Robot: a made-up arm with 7 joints.
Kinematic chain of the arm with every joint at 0, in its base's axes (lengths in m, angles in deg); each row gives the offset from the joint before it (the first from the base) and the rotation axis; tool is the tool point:
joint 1: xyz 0 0 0 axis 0 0.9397 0.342
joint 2: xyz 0 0 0 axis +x
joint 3: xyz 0 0 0 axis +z
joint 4: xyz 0.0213 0 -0.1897 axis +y
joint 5: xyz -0.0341 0 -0.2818 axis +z
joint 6: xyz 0 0 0 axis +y
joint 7: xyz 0 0 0 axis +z
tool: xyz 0 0 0
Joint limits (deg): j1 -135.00..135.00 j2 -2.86..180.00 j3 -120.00..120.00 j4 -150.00..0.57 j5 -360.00..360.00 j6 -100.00..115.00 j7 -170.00..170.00
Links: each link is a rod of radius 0.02 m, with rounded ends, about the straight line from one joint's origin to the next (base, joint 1, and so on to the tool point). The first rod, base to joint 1, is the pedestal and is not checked.
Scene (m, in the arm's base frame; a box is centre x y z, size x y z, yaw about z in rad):
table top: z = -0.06
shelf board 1: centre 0.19 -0.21 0 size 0.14 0.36 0.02 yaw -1.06
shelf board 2: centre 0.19 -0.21 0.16 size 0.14 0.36 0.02 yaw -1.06
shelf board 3: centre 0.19 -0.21 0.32 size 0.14 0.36 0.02 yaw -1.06
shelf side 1: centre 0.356 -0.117 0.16 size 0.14 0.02 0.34 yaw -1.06
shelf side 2: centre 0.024 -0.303 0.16 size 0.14 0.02 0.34 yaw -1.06
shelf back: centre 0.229 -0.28 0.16 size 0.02 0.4 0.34 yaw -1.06
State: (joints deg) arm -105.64 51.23 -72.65 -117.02 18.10 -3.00 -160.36
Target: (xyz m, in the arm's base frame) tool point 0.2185 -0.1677 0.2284
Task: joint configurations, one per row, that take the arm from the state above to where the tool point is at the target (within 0.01 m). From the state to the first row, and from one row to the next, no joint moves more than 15 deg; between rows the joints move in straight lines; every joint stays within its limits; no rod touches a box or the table.
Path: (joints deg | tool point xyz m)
1: -96.95 63.18 -67.37 -119.88 17.92 -4.38 -160.16 | 0.2211 -0.1747 0.0817
2: -88.25 75.13 -62.10 -122.74 17.73 -5.75 -159.96 | 0.2423 -0.1223 0.0855
3: -79.56 87.08 -56.82 -125.61 17.55 -7.13 -159.77 | 0.2521 -0.0722 0.0843
4: -70.86 99.03 -51.55 -128.47 17.36 -8.51 -159.57 | 0.2522 -0.0282 0.0809
5: -62.17 110.99 -46.27 -131.33 17.18 -9.88 -159.37 | 0.2452 0.0064 0.0771
6: -58.77 123.46 -37.03 -129.84 17.36 -8.51 -159.57 | 0.2304 0.0314 0.1206
7: -55.38 135.94 -27.79 -128.34 17.55 -7.13 -159.77 | 0.2083 0.0380 0.1622
8: -51.99 148.41 -18.54 -126.85 17.73 -5.75 -159.96 | 0.1850 0.0244 0.1972
9: -48.60 160.89 -9.30 -125.35 17.92 -4.38 -160.16 | 0.1658 -0.0077 0.2209
10: -45.20 173.36 -0.05 -123.85 18.10 -3.00 -160.36 | 0.1547 -0.0538 0.2284
11: -33.62 175.58 9.97 -115.06 18.10 -3.00 -160.36 | 0.1761 -0.0902 0.2362
12: -22.04 177.79 19.98 -106.27 18.10 -3.00 -160.36 | 0.1981 -0.1294 0.2354
13: -10.46 180.00 30.00 -97.47 18.10 -3.00 -160.36 | 0.2185 -0.1677 0.2284

